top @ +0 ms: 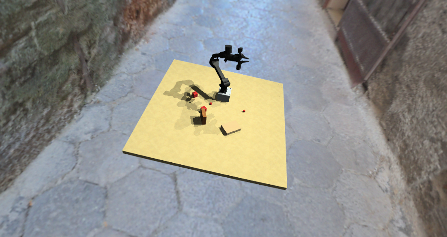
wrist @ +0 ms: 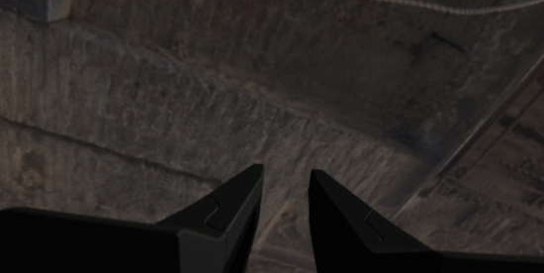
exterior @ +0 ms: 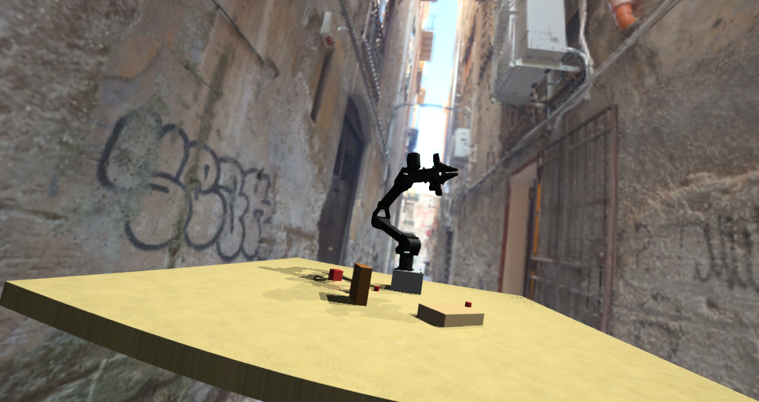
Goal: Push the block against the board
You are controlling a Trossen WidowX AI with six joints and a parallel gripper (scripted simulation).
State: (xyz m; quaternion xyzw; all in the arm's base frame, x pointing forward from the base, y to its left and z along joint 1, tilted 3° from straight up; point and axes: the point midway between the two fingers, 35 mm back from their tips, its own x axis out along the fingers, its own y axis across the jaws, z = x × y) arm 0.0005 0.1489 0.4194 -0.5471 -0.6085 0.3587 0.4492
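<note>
Now: gripper tip 460 mm above the square block, 370 mm short of it and 230 mm to the left of it. From my gripper tip the other things lie so: pale tan board 500 mm below, 350 mm ahead, 40 mm to the left.
</note>
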